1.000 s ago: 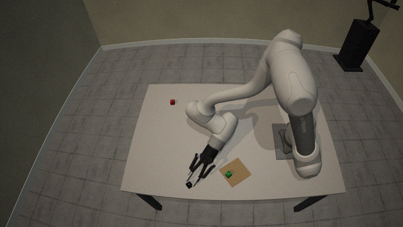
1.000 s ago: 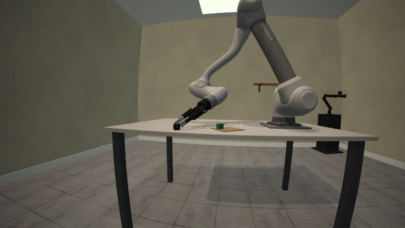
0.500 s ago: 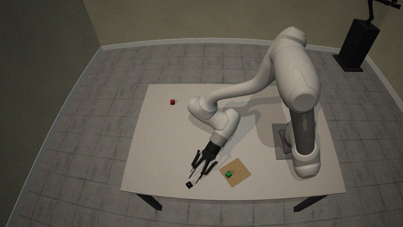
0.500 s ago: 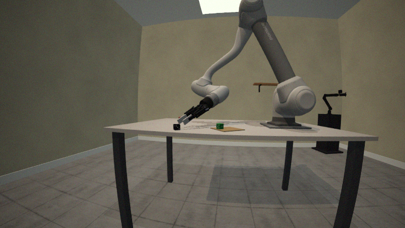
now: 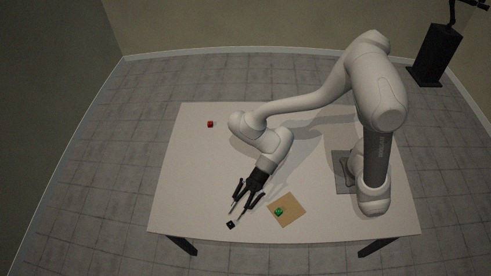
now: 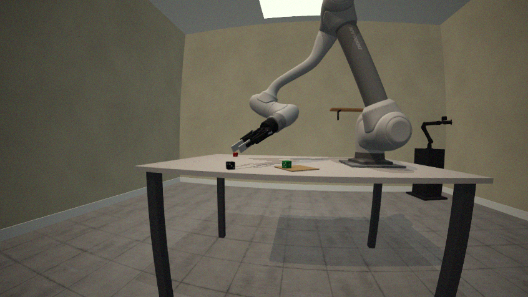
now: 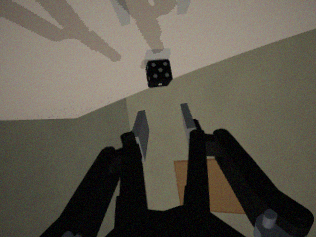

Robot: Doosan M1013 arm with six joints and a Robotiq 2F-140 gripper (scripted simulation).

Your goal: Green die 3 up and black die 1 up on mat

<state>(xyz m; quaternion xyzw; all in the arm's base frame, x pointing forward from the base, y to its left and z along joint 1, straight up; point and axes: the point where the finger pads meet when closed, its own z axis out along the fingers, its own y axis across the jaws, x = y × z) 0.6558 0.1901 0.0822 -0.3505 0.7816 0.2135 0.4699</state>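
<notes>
The black die lies 4 cm ahead of my hand, 4 cm to the left of it and 8 cm below it. The rest, counted from my hand: red die: 15 cm ahead, 59 cm to the right, 8 cm below; green die: 19 cm behind, 1 cm to the right, 7 cm below; tan mat: 23 cm behind, 2 cm to the right, 9 cm below.
</notes>
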